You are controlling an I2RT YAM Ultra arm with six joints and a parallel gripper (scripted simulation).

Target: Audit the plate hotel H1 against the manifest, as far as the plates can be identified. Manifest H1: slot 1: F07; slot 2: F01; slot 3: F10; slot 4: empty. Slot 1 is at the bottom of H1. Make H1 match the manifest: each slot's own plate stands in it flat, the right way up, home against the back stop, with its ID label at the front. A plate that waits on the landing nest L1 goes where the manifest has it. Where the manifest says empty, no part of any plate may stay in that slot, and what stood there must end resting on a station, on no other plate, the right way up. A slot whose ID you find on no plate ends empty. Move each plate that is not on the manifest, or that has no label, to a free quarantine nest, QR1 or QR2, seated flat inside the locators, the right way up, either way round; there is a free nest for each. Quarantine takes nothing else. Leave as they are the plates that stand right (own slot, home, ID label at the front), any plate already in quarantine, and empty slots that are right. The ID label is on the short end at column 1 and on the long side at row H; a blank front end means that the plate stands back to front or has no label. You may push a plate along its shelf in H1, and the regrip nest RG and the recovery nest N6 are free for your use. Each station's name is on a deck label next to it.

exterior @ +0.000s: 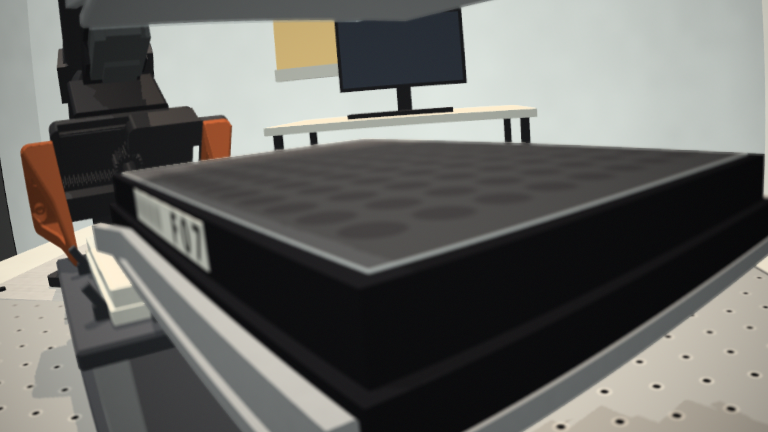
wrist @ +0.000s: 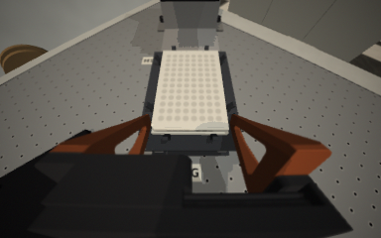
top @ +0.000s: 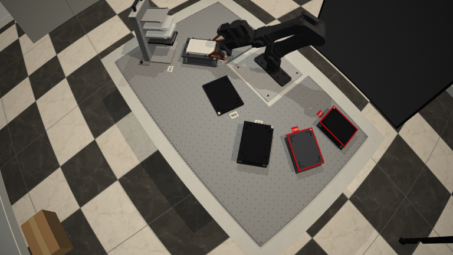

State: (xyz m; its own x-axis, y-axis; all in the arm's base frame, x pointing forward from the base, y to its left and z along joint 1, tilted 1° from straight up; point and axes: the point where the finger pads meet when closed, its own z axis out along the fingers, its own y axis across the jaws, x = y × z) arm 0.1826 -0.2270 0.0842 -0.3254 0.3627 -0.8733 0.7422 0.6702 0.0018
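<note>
My hand is 40 mm to the left of the white well plate and 40 mm short of it. From my hand the other things lie so: H1 deck label: 200 mm ahead, 70 mm to the right, 70 mm below; black nest N6: 200 mm to the left, 100 mm ahead, 60 mm below; regrip nest RG: 40 mm to the right, 40 mm ahead, 10 mm below.
</note>
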